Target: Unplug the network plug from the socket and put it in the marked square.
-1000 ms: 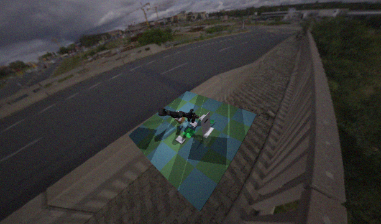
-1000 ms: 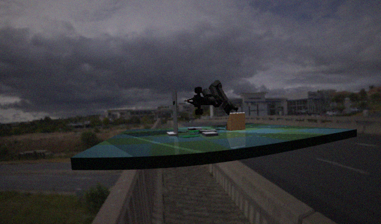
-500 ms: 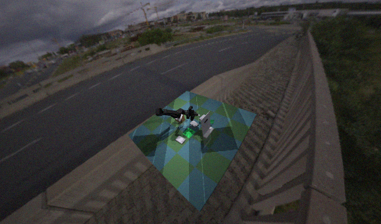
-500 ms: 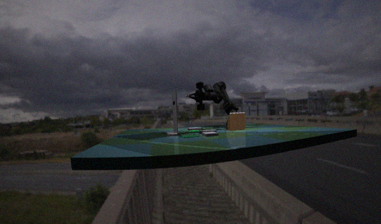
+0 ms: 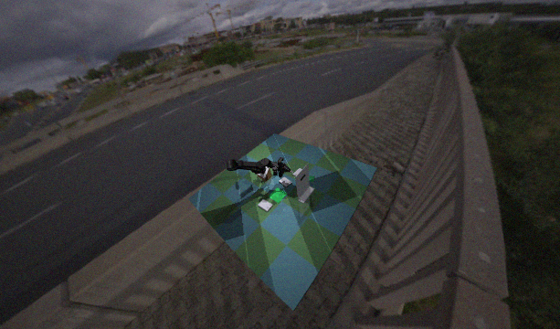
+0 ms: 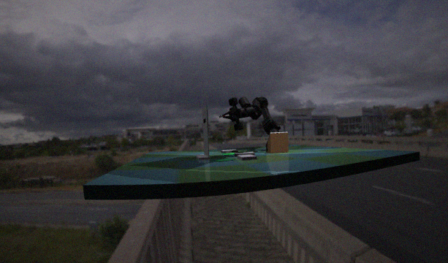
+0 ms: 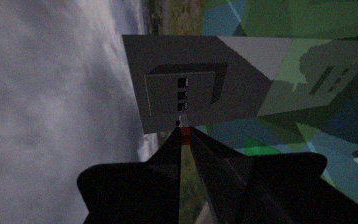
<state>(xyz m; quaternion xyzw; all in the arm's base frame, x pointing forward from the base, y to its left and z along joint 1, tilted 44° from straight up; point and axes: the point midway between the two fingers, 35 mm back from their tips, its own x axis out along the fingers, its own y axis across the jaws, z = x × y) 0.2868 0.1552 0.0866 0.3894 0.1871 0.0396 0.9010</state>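
Right now the green marked square is 6 cm behind my gripper tip, 13 cm to the right of it and 22 cm below it. Also, from my gripper tip: grey upright panel (11 cm ahead, 2 cm to the left, 10 cm below); network plug (1 cm ahead).
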